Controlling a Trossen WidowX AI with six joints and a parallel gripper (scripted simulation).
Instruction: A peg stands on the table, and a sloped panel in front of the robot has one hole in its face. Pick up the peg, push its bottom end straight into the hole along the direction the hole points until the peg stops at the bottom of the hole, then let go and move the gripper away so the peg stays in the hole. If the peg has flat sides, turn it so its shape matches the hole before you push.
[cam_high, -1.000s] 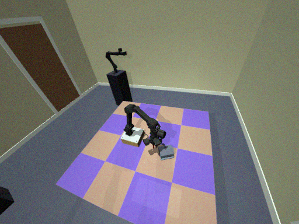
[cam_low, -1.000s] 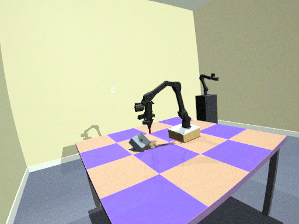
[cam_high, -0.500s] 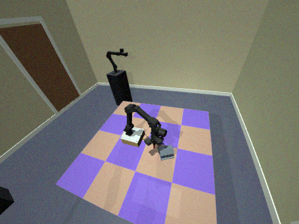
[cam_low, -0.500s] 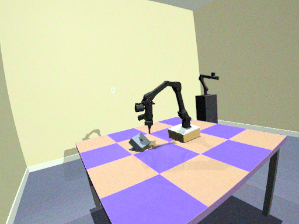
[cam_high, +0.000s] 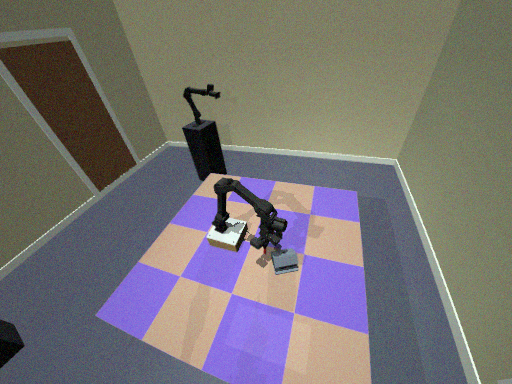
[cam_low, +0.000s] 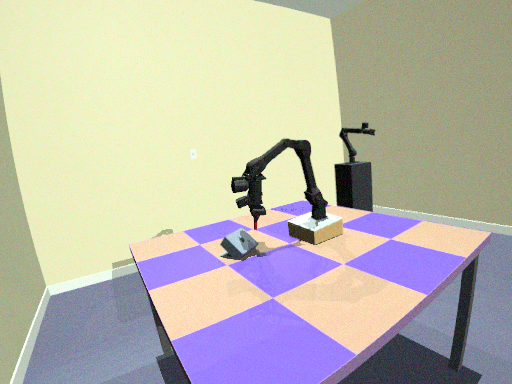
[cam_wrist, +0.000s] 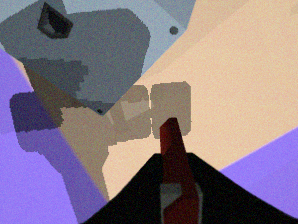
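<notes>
My gripper tip is now 10 cm short of the grey sloped panel, 8 cm above it and 3 cm to the right of it. Also, from my gripper tip: red peg (1 cm above).
</notes>
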